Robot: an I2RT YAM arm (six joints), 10 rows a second.
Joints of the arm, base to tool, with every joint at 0 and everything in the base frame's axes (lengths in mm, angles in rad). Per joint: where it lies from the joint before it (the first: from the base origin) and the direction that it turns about. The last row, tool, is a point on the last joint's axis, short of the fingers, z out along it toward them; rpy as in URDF.
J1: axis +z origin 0 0 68
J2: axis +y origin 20 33.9 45.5
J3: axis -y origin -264 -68.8 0
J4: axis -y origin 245 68.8 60
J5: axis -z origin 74 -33.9 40.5
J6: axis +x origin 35.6 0 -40.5
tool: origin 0 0 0 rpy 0 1.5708 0
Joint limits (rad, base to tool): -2.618..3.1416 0..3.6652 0..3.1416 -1.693..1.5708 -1.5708..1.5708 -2.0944..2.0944
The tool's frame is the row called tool.
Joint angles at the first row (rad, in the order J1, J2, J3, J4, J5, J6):
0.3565, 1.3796, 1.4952, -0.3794, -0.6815, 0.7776
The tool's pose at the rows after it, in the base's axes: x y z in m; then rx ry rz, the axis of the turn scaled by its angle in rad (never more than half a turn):
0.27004 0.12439 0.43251 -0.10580 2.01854 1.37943
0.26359 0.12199 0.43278 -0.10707 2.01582 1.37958
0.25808 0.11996 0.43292 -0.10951 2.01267 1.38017
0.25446 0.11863 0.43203 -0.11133 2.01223 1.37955
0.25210 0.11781 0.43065 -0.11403 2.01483 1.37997
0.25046 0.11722 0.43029 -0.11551 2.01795 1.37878
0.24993 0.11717 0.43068 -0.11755 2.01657 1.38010
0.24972 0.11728 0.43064 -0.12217 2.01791 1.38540
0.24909 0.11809 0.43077 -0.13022 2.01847 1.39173
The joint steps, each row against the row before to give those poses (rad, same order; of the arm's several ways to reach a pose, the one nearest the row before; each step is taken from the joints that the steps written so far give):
0.0000, -0.0297, -0.0274, -0.0069, 0.0034, -0.0007
0.0000, -0.0249, -0.0184, -0.0037, 0.0000, 0.0000
0.0000, -0.0213, -0.0160, -0.0024, -0.0007, -0.0004
0.0000, -0.0149, -0.0141, -0.0007, -0.0004, -0.0015
0.0000, -0.0099, -0.0114, -0.0015, -0.0023, -0.0023
0.0000, -0.0057, -0.0039, -0.0058, -0.0008, -0.0027
0.0004, -0.0015, 0.0000, 0.0001, -0.0011, 0.0000
0.0000, -0.0001, 0.0000, -0.0008, -0.0061, 0.0000
0.0030, -0.0003, 0.0000, 0.0000, -0.0054, -0.0004

